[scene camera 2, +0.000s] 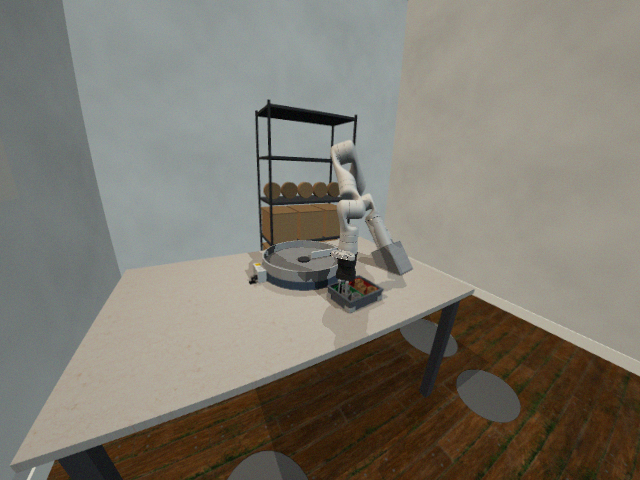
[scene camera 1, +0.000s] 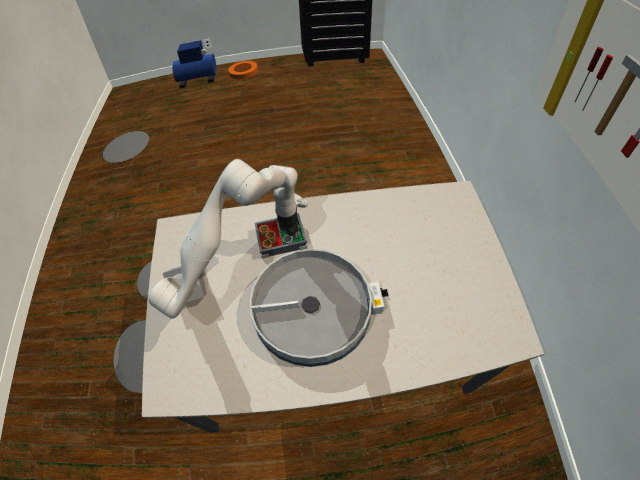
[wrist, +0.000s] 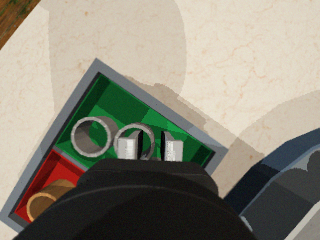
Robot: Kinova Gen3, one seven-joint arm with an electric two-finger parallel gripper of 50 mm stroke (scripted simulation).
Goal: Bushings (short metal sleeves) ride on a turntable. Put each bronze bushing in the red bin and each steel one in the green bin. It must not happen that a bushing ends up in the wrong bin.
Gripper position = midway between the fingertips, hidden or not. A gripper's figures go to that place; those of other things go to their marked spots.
The gripper [wrist: 151,141] is 0.18 m from the lens. A bronze bushing [wrist: 40,201] is 0.24 m from the lens. A steel bushing [wrist: 80,138]: 0.20 m from the lens. The marked spots on the bronze bushing and the steel bushing are 0.09 m apart.
